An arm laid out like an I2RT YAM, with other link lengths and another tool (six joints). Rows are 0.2 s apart.
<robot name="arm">
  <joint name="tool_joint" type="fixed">
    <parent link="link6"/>
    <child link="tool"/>
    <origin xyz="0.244 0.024 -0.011" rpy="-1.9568 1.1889 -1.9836"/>
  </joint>
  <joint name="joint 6" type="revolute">
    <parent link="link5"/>
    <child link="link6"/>
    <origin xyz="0.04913 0 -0.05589" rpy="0 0 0"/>
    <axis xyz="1 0 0"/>
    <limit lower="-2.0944" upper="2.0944"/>
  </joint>
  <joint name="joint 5" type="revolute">
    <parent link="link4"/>
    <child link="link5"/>
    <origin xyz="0.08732 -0.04 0.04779" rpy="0 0 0"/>
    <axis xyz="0 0 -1"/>
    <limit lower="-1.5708" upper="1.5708"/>
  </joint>
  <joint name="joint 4" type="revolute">
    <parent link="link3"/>
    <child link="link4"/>
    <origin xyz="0.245 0.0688 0.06" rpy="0 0 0"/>
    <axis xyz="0 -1 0"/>
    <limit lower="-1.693" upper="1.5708"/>
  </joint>
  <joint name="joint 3" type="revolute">
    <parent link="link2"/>
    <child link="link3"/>
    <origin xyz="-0.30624 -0.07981 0" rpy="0 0 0"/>
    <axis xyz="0 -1 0"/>
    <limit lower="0" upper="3.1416"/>
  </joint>
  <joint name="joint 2" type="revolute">
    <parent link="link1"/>
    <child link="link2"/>
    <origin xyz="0.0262 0.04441 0.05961" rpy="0 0 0"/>
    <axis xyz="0 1 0"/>
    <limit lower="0" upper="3.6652"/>
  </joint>
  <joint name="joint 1" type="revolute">
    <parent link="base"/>
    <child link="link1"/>
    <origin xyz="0 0 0.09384" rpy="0 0 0"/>
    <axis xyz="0 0 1"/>
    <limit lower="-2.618" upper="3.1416"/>
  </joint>
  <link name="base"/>
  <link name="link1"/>
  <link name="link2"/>
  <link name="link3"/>
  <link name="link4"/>
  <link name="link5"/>
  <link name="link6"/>
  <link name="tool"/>
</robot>
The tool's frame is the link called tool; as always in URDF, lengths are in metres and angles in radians.
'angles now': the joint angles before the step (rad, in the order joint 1, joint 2, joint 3, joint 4, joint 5, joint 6). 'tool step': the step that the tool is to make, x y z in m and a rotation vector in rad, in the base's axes. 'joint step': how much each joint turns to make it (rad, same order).
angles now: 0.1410, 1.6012, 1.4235, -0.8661, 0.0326, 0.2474
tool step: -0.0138, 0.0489, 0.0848, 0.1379, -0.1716, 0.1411
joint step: 0.0007, -0.1762, -0.0002, 0.0111, -0.1728, -0.0488
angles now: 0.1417, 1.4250, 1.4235, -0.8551, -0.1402, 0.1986
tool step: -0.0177, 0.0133, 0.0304, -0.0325, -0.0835, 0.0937
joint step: 0.0296, -0.0823, 0.0000, -0.0162, -0.0105, -0.0785
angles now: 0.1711, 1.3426, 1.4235, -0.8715, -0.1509, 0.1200
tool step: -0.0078, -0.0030, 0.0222, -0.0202, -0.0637, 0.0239
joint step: -0.0006, -0.0580, 0.0004, -0.0049, 0.0035, -0.0396
